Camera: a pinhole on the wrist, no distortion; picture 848 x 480 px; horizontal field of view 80.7 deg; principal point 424.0 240.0 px. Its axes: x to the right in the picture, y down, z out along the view. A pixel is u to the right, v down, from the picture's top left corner.
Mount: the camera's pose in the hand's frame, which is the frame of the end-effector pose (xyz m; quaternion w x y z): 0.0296 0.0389 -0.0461 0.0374 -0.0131 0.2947 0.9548
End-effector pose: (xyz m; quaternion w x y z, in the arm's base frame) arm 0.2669 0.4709 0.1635 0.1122 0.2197 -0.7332 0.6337
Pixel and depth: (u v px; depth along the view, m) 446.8 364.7 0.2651
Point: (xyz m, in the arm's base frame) 0.2182 0.2773 0.0142
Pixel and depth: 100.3 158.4 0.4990
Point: -0.1789 0.1152 -0.0586
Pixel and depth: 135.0 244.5 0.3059
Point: 0.0196 0.2420 0.0431
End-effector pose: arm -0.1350 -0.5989 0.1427 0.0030 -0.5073 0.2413 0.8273
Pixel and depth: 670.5 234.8 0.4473
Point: -0.3792 -0.7011 0.5407
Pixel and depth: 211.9 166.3 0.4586
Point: -0.5853 -0.8324 0.1982
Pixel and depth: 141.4 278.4 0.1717
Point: -0.3155 -0.6903 0.1244
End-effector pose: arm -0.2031 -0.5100 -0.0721 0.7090 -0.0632 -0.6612 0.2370
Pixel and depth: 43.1 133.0 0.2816
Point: -0.4162 -0.2369 0.0778
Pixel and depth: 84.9 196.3 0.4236
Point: -0.5589 -0.1878 0.1347
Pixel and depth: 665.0 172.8 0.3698
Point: -0.4964 -0.3573 -0.2988
